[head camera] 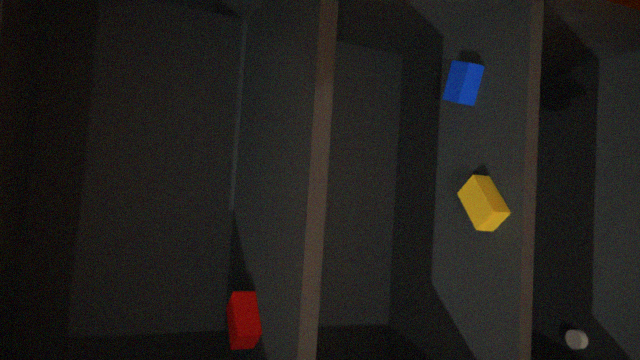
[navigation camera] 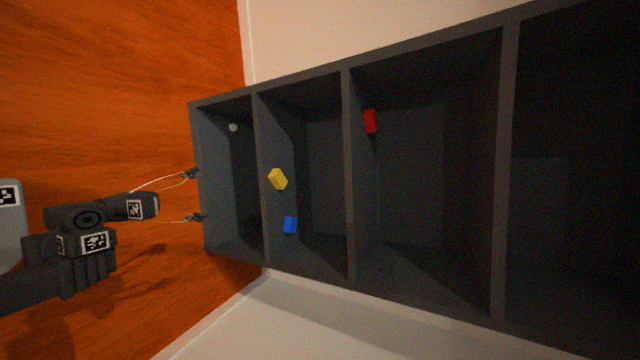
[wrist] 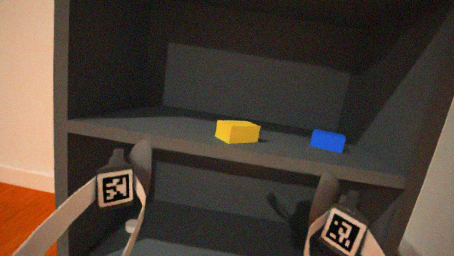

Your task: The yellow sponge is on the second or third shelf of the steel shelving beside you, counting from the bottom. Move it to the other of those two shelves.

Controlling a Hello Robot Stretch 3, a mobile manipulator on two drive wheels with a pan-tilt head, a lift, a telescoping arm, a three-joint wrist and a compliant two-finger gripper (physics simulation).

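Places are measured from the robot's base along level axes (x back, y right, z up), in metres.
Pixels of known places: gripper, fingertip midpoint: [navigation camera: 204, 193] [wrist: 233, 172].
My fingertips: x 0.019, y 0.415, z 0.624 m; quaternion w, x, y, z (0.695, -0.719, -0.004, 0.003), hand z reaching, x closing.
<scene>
For each thing: its top centre in the pictures, then the offset to it from my fingertips.
- yellow sponge, top centre: [head camera: 474, 201] [wrist: 239, 123] [navigation camera: 281, 179] dz -0.045, dx -0.011, dy +0.443 m
- blue block, top centre: [head camera: 455, 81] [wrist: 328, 133] [navigation camera: 293, 224] dz -0.045, dx +0.258, dy +0.534 m
- red block, top centre: [head camera: 231, 320] [navigation camera: 375, 120] dz +0.412, dx -0.276, dy +0.575 m
- small white object, top centre: [head camera: 573, 339] [wrist: 132, 223] [navigation camera: 234, 127] dz -0.524, dx -0.351, dy +0.574 m
The yellow sponge [head camera: 483, 203] [navigation camera: 277, 179] [wrist: 237, 132] lies on the second shelf from the bottom of the steel shelving [head camera: 325, 100] [navigation camera: 348, 165] [wrist: 61, 90]. It is turned at an angle, near the shelf's front edge. The third shelf, which holds a red block, is one level up. My gripper [navigation camera: 199, 195] [wrist: 233, 172] is open and empty, its fingers wide apart. It is in front of the shelving near the bottom shelf's front edge, lower than the sponge. The gripper does not show in the head view.
A blue block [head camera: 463, 83] [navigation camera: 290, 224] [wrist: 328, 140] lies beside the sponge on the second shelf. The red block [head camera: 244, 320] [navigation camera: 370, 121] is towards one side of the third shelf. A small white object [head camera: 576, 339] [navigation camera: 233, 127] [wrist: 131, 225] is on the bottom shelf. Walls stand near the shelving.
</scene>
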